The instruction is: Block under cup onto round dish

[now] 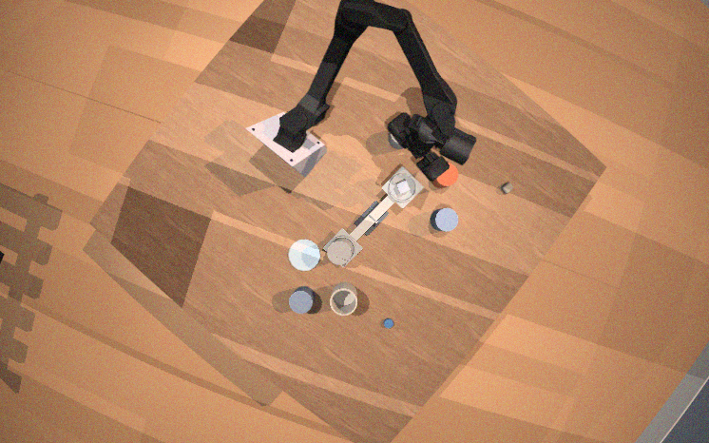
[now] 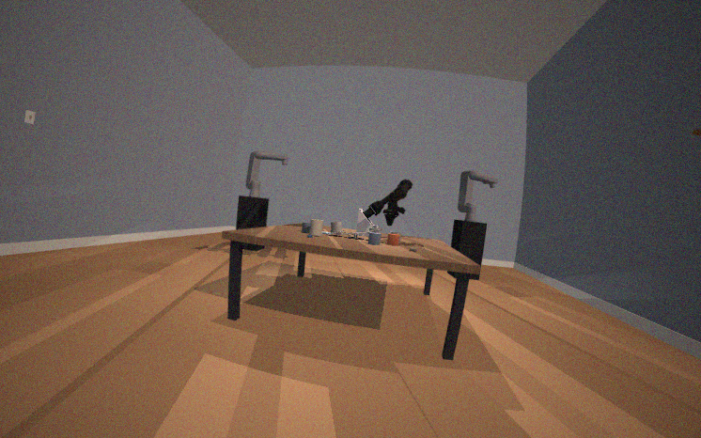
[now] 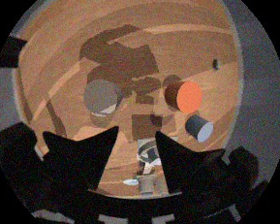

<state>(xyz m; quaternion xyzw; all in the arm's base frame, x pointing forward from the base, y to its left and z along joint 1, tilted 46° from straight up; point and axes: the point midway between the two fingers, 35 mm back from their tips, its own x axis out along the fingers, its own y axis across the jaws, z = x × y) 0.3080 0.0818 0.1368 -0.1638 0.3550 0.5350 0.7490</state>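
The small pale block lies 3 cm ahead of my gripper tip, 9 cm to the right of it and 2 cm below it. Round my gripper tip: round dish 13 cm behind, 42 cm to the right, 10 cm below; then orange cylinder 11 cm ahead, 1 cm to the left, 7 cm below; then beige cup 5 cm ahead, 46 cm to the right, 6 cm below.
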